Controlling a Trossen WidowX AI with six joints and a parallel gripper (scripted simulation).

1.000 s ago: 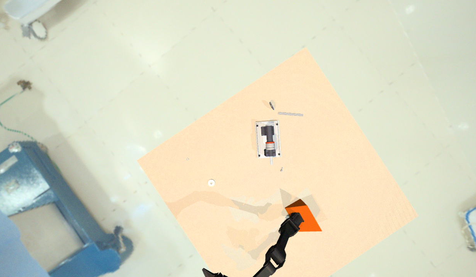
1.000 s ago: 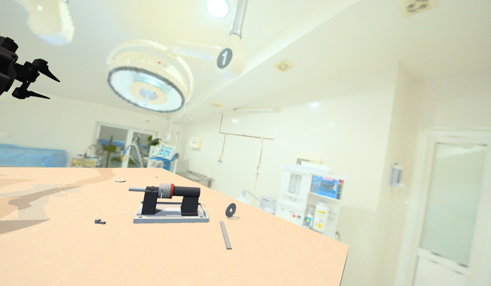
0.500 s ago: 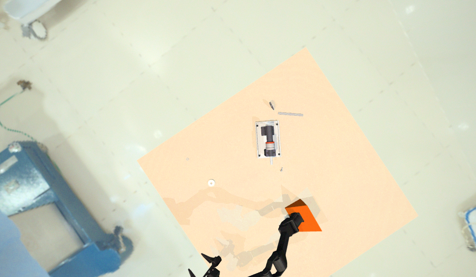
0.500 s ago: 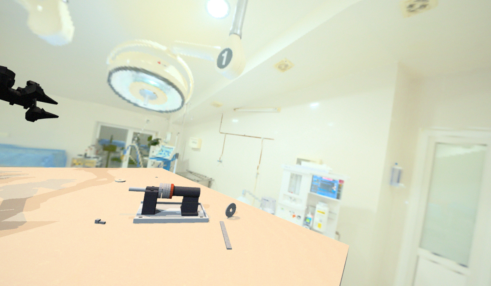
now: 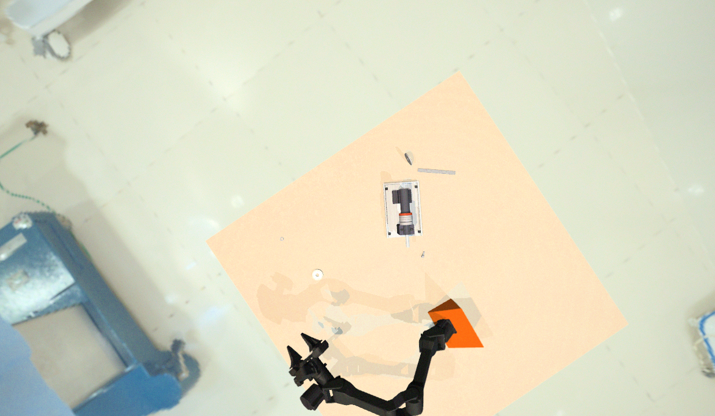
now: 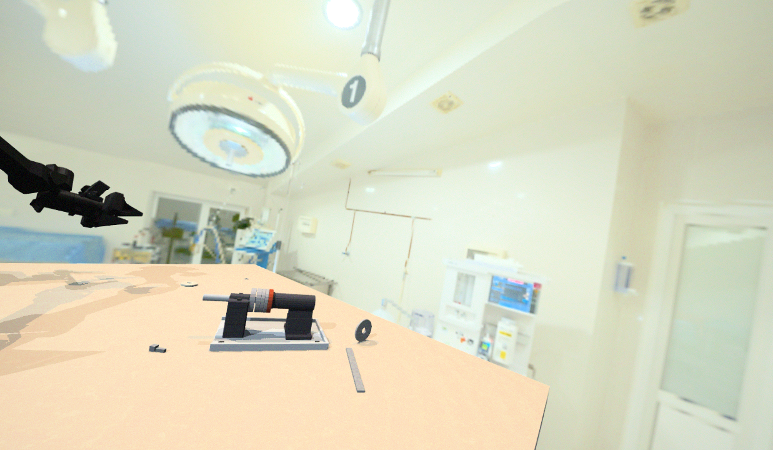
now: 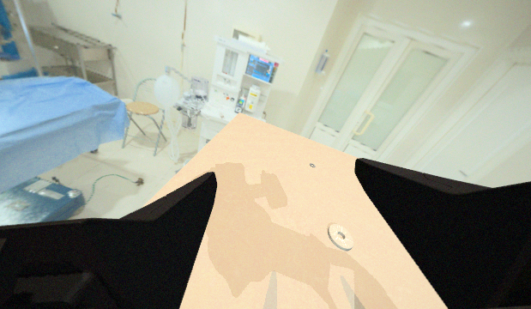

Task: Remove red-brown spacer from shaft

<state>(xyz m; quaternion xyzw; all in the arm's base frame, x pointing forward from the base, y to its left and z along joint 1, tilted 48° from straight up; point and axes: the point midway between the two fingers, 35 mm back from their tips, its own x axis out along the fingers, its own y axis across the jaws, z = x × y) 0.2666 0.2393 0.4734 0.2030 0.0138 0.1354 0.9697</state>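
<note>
The grey shaft lies 140 mm ahead of my gripper tip, 580 mm to the right of it and 100 mm below it. The rest, counted from my gripper tip: grey washer: 370 mm ahead, 730 mm to the right, 150 mm below; then red-brown spacer: 190 mm ahead, 600 mm to the right, 100 mm below; then small dark piece: 10 mm behind, 590 mm to the right, 180 mm below.
</note>
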